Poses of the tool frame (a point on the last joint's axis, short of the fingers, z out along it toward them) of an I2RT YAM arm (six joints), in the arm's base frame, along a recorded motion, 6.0 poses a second.
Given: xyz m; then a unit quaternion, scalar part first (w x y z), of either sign.
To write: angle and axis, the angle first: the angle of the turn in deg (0 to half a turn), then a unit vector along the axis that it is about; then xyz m. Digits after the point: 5 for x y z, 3 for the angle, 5 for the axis.
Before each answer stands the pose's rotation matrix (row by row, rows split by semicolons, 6 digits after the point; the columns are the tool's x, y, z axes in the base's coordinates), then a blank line. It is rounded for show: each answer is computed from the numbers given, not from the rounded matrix.
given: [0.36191 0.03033 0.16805 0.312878 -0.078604 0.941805 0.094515]
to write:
-0.791858 -0.207202 0.574481; -0.088916 0.969777 0.227216; -0.604198 0.128842 -0.786349

[143.535 -0.08276 0.99159 0.09951 0.36191 0.03033 0.16805]
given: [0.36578 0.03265 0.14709 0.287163 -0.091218 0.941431 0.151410]
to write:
-0.818433 -0.258709 0.513065; -0.084792 0.937509 0.337473; -0.568311 0.232695 -0.789225

[146.624 -0.09523 0.98283 0.15807 0.36578 0.03265 0.14709]
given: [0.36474 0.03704 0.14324 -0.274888 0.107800 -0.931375 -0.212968]
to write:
-0.825631 -0.317889 0.466132; -0.083720 0.886047 0.455972; -0.557964 0.337441 -0.758162

[148.089 -0.11212 0.96869 0.22150 0.36474 0.03704 0.14324]
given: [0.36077 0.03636 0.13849 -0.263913 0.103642 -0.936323 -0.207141]
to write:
-0.839217 -0.303419 0.451279; -0.084750 0.892702 0.442607; -0.537153 0.333197 -0.774885

[149.395 -0.10745 0.97074 0.21475 0.36077 0.03636 0.13849]
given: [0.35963 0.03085 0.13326 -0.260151 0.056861 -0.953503 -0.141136]
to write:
-0.858176 -0.181868 0.480060; -0.035001 0.953695 0.298732; -0.512160 0.239563 -0.824804

[149.842 -0.05889 0.98751 0.14617 0.35963 0.03085 0.13326]
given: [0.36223 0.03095 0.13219 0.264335 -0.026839 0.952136 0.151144]
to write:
-0.858813 -0.131014 0.495252; 0.028797 0.952870 0.302008; -0.511478 0.273630 -0.814565

[149.345 -0.02783 0.98725 0.15672 0.36223 0.03095 0.13219]
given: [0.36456 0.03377 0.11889 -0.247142 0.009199 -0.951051 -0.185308]
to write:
-0.877673 -0.109092 0.466680; 0.074097 0.931153 0.357021; -0.473498 0.347928 -0.809164

[151.383 -0.00949 0.98150 0.19124 0.36456 0.03377 0.11889]
